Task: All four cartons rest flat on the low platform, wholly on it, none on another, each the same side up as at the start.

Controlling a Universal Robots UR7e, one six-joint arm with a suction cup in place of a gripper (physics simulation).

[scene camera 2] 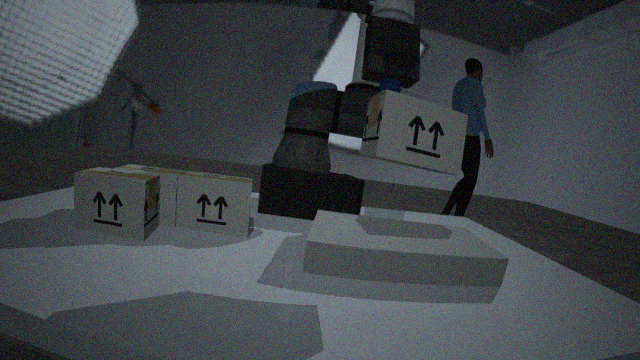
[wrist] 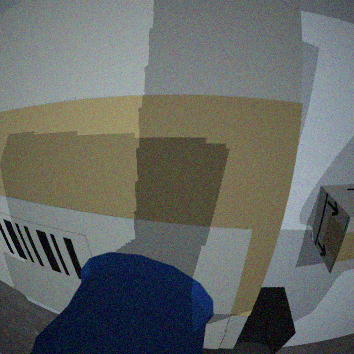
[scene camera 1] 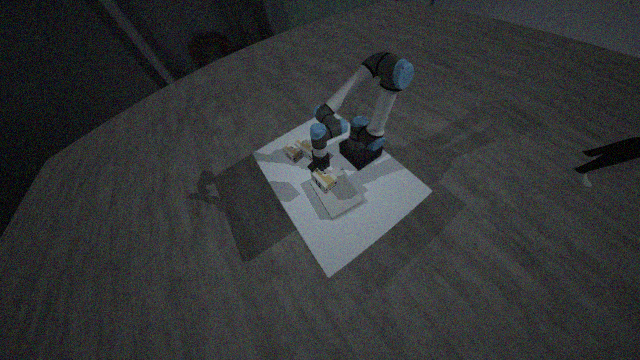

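Pixels of known places: hand, tool point: [wrist: 153, 265]; arm's base, link origin: [scene camera 2: 300, 168] [scene camera 1: 356, 143].
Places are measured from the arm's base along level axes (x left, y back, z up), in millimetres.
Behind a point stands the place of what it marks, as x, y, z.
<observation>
My suction gripper [scene camera 1: 320, 168] {148, -376, 141} [scene camera 2: 390, 85] [wrist: 145, 300] is shut on a white carton with tan tape [scene camera 1: 324, 181] {234, -409, 150} [scene camera 2: 422, 132] {192, -441, 107} [wrist: 200, 165]. The cup is on its top, near one end. This carton hangs in the air above the low grey platform [scene camera 1: 340, 207] {343, -380, -58} [scene camera 2: 400, 270] {189, -460, -87}, arrows pointing up, slightly tilted in scene camera 2. Three more cartons stand on the white table, left of the platform in scene camera 2: a front left carton [scene camera 2: 117, 205] {-245, -482, -56}, a right carton [scene camera 2: 215, 207] {-115, -342, -59}, and one partly hidden behind [scene camera 2: 169, 200] {-201, -365, -58}. All three stand apart from the platform.
The black robot base [scene camera 1: 360, 152] {87, -31, -1} [scene camera 2: 310, 192] {37, -102, -42} stands behind the table cartons and platform in scene camera 2. The white table top [scene camera 1: 330, 250] {530, -576, -106} [scene camera 2: 225, 270] {-46, -502, -106} carries broad shadows. A person [scene camera 2: 470, 110] is in the background, beyond the table.
</observation>
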